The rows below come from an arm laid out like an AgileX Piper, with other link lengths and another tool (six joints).
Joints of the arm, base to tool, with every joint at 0 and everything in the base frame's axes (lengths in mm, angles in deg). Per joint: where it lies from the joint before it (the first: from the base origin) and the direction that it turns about. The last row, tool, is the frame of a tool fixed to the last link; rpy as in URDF.
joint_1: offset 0 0 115.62 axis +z
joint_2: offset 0 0 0 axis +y
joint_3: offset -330.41 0 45.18 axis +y
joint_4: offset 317.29 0 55.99 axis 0.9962 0 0.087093
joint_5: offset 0 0 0 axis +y
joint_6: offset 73.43 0 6.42 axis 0.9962 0 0.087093
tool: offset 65.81 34 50.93 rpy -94.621 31.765 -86.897
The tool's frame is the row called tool.
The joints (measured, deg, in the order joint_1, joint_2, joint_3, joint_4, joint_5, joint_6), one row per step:
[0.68, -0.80, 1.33, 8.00, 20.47, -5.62]
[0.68, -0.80, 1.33, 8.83, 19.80, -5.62]
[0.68, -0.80, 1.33, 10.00, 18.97, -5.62]
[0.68, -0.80, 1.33, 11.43, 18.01, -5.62]
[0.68, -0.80, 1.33, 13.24, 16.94, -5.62]
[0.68, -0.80, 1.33, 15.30, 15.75, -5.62]
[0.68, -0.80, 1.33, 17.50, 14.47, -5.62]
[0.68, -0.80, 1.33, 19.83, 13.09, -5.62]
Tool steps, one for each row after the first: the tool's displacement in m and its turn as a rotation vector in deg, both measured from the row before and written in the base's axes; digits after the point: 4 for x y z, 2 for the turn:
[-0.0001, -0.0002, 0.0023, 0.84, -0.65, -0.03]
[-0.0001, -0.0003, 0.0029, 1.19, -0.80, -0.04]
[-0.0002, -0.0005, 0.0034, 1.45, -0.93, -0.07]
[-0.0002, -0.0007, 0.0039, 1.83, -1.02, -0.09]
[-0.0003, -0.0011, 0.0043, 2.09, -1.13, -0.13]
[-0.0004, -0.0015, 0.0046, 2.24, -1.20, -0.19]
[-0.0005, -0.0019, 0.0048, 2.37, -1.28, -0.26]

